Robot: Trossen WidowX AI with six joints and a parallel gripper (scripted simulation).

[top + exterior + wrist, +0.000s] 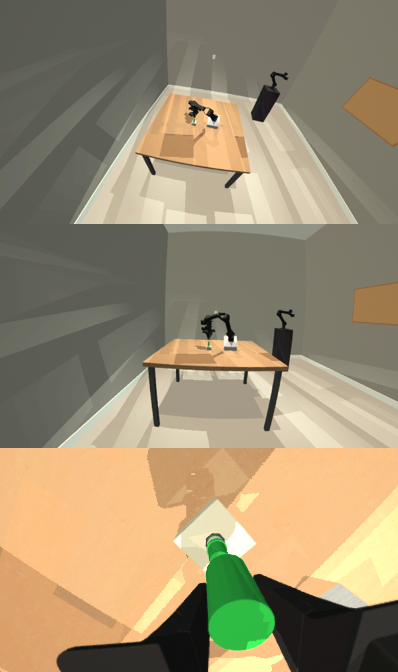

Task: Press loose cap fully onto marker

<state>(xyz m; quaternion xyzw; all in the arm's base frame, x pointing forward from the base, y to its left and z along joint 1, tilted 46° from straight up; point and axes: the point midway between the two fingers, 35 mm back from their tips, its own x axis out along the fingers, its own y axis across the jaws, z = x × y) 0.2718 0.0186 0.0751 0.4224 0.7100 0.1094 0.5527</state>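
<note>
Now: gripper tip 12 cm above the holder block. The rest, counted from my gripper tip: green cap: 1 cm above.
</note>
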